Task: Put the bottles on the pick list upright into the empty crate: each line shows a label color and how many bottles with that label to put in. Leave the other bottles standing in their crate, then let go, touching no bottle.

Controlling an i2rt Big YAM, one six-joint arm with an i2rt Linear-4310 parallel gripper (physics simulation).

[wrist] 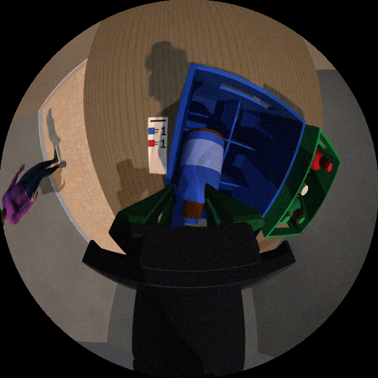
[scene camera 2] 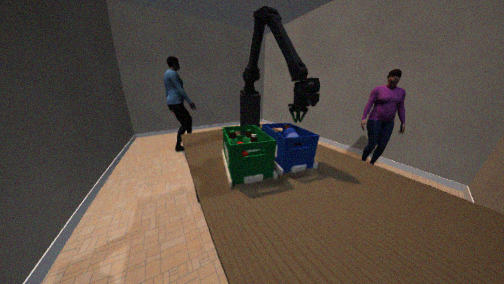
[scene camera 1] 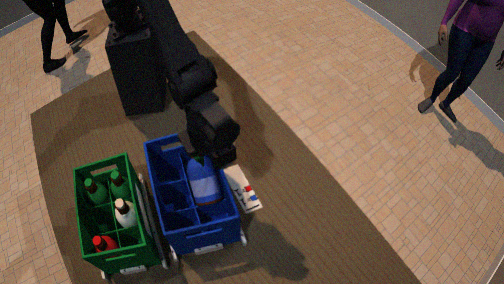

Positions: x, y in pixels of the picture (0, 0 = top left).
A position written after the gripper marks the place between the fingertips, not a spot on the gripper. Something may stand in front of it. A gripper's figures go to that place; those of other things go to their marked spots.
Labels:
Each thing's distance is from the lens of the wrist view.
gripper (wrist: 188, 188): 13 cm
blue bottle (wrist: 201, 158): 18 cm

